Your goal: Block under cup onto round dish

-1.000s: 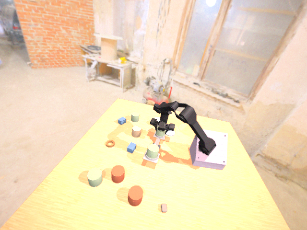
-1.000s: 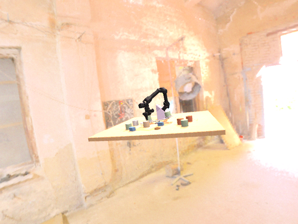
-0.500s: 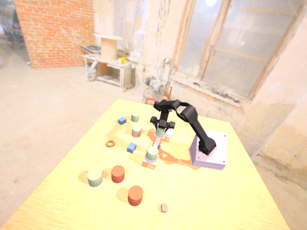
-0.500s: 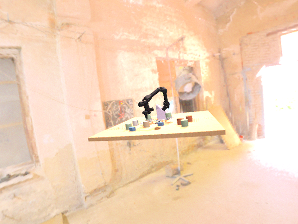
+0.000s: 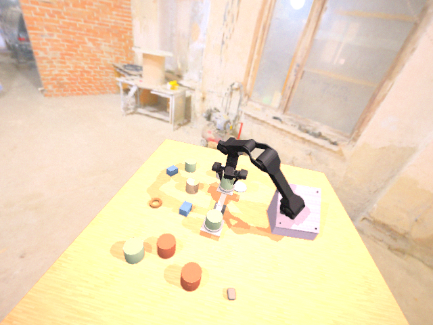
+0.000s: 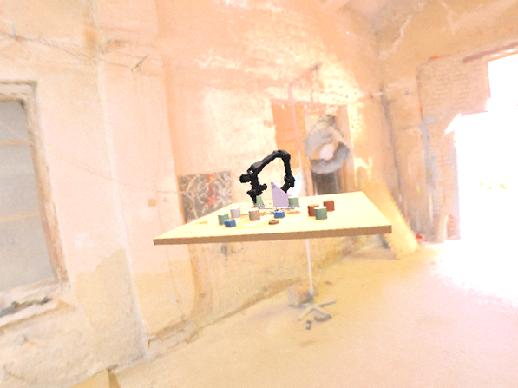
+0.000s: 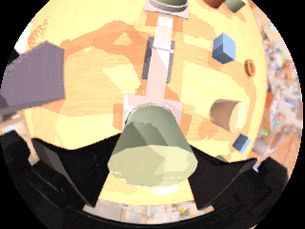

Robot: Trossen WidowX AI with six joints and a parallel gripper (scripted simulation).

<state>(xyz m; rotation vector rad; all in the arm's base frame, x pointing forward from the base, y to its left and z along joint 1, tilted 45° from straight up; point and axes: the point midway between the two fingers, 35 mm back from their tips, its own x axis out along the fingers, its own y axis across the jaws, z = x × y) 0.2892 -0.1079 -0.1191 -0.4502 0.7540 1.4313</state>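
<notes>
Now: the pale teal block 1 cm to the left of my gripper tip and 1 cm below it. The rest, counted from my gripper tip: round white dish (9 cm behind, 9 cm to the right, 8 cm below); small balance (3 cm ahead, 13 cm to the left, 6 cm below).
</notes>
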